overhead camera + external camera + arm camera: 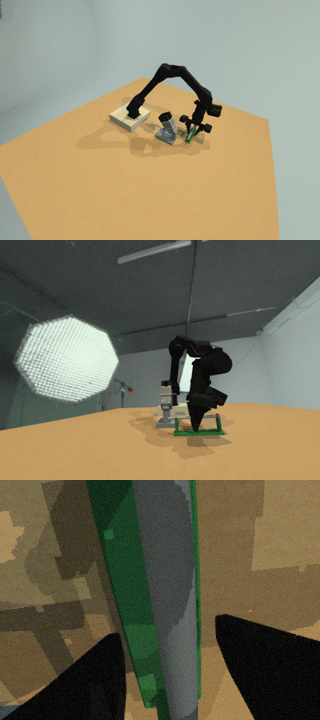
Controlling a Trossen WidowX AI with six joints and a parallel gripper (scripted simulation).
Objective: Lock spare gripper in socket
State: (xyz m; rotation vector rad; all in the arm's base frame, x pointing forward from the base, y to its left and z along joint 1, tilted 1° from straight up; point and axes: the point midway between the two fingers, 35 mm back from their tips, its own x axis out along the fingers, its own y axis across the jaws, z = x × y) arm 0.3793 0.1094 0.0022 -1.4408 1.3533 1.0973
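Right now my gripper tip is 1 cm to the right of the green rack and 1 cm below it. From my gripper tip the other things lie so: spare gripper: 12 cm behind, 11 cm above, 9 cm to the right; grey mount: 10 cm behind, 9 cm to the right, 4 cm above.
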